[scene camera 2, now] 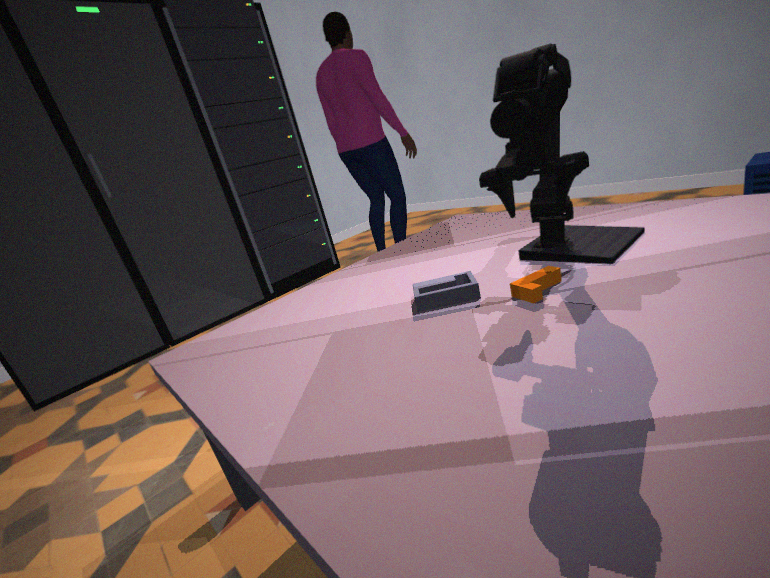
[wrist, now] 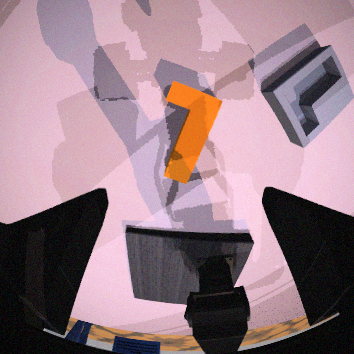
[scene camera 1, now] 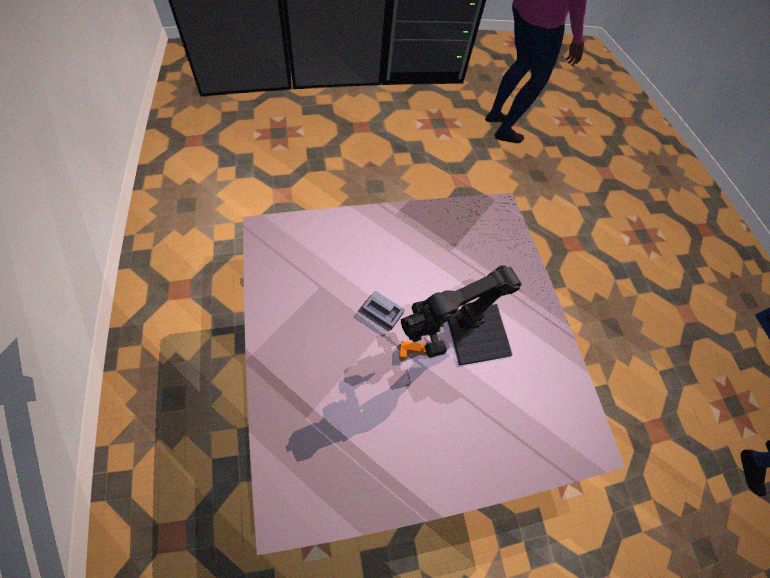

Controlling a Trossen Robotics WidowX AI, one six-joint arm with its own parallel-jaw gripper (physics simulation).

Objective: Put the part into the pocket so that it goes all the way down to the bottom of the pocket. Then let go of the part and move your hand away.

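The part is an orange L-shaped piece lying flat on the table, outside the pocket. In the wrist view its long leg runs down toward lower left and its short leg points left at the top. A grey block with an L-shaped pocket stands apart from the part, to its right in the wrist view, turned at an angle; the pocket is empty. My gripper is open and empty, raised above the table. In the wrist view the part lies beyond the fingertips.
The arm's dark base plate is on the pink table near the part. Shadows of the arm cross the table. Dark cabinets and a person in a magenta top stand beyond the table.
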